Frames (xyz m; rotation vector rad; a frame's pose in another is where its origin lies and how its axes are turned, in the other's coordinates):
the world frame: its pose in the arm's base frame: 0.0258 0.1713 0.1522 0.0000 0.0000 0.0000
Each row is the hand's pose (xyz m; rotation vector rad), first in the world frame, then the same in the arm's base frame.
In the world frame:
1: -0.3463 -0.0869 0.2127 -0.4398 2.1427 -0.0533
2: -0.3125 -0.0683 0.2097 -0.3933 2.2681 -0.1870
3: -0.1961 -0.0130 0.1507 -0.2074 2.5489 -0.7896
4: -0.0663 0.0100 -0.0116 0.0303 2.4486 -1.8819
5: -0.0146 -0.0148 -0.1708 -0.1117 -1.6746 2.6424
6: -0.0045 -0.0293 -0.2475 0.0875 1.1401 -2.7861
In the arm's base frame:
1: -0.3205 0.0844 0.3649 -0.4398 2.1427 -0.0533
2: -0.2867 0.1030 0.3619 -0.3933 2.2681 -0.1870
3: -0.1703 0.1583 0.3029 -0.2074 2.5489 -0.7896
4: -0.0405 0.1813 0.1406 0.0303 2.4486 -1.8819
5: 0.0112 0.1565 -0.0186 -0.1117 -1.6746 2.6424
6: 0.0213 0.1420 -0.0953 0.0875 1.1401 -2.7861

